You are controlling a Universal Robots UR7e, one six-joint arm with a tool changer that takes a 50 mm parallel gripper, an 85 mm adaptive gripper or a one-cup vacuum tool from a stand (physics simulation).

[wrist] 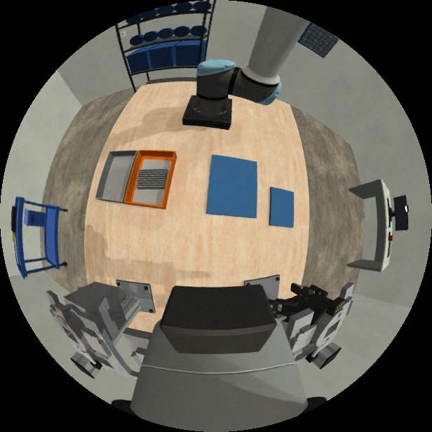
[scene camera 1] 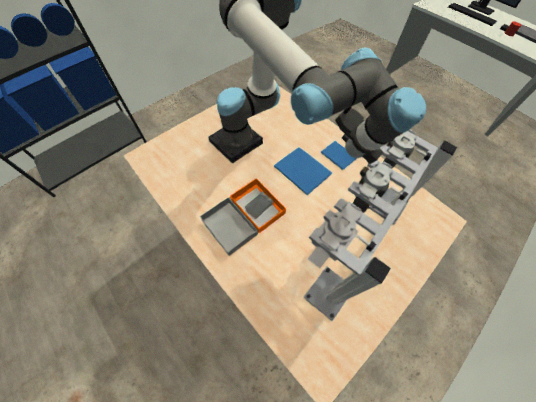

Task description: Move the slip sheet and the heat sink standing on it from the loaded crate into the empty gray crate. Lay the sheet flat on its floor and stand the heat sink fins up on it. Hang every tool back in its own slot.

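Places are measured from the arm's base along level axes (x back, y left, z down), in centimetres.
Pixels of known places: arm's base, origin of its link: (scene camera 1: 237, 137).
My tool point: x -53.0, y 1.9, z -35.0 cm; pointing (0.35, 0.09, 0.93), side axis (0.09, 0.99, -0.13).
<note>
Ahead of a thing's pixels: the offset from my tool point to its top centre. "*": to the spot under its first point. Level surfaces: height alone.
The slip sheet @(* dx +25.1, dy -21.4, dz +38.2 cm) (scene camera 1: 244, 203) (wrist: 152, 198) lies pale and flat in the orange loaded crate @(* dx +11.0, dy -18.5, dz +36.8 cm) (scene camera 1: 273, 220) (wrist: 171, 181). The dark grey heat sink @(dx +19.9, dy -18.0, dz +35.2 cm) (scene camera 1: 259, 205) (wrist: 152, 179) stands on it, fins up. The empty gray crate @(dx +21.1, dy -32.6, dz +34.5 cm) (scene camera 1: 227, 227) (wrist: 117, 175) touches the orange crate's side. The bare wrist end of the arm is beside the tool stand (scene camera 1: 354, 286), near its middle and far slots; no gripper shows mounted on it. A black adaptive gripper hangs in the right-hand slot in the wrist view, a grey tool (wrist: 100, 305) in the left-hand one. The wrist hides the middle slot there.
A large blue mat @(dz +37.8 cm) (scene camera 1: 303, 170) (wrist: 232, 186) and a smaller blue mat (scene camera 1: 338, 155) (wrist: 281, 207) lie between the arm's base (scene camera 1: 235, 142) (wrist: 207, 114) and the tool stand. A shelf rack, a blue cart (wrist: 52, 235) and a white desk (scene camera 1: 490, 35) stand off the table.
</note>
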